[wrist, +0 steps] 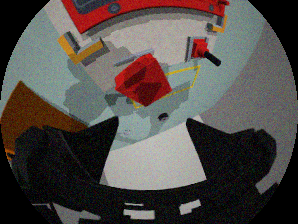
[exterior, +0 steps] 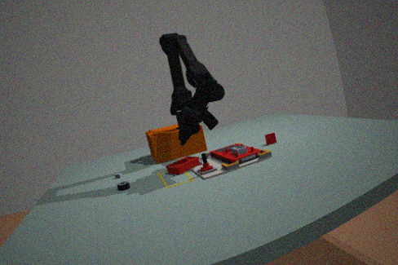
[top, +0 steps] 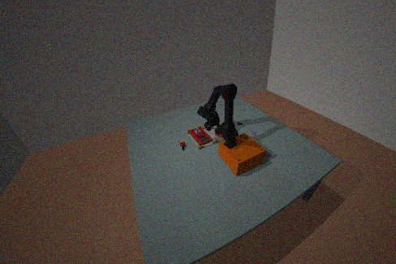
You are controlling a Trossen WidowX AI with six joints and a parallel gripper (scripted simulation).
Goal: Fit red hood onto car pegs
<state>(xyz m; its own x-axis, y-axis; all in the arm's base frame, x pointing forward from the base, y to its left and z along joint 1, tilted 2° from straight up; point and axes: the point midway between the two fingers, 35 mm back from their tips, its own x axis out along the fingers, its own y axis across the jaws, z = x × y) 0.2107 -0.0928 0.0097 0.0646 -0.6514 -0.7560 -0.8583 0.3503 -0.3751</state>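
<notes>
Now: gripper tip 7 cm above the red hood, 2 cm to the left of it and 1 cm short of it.
</notes>
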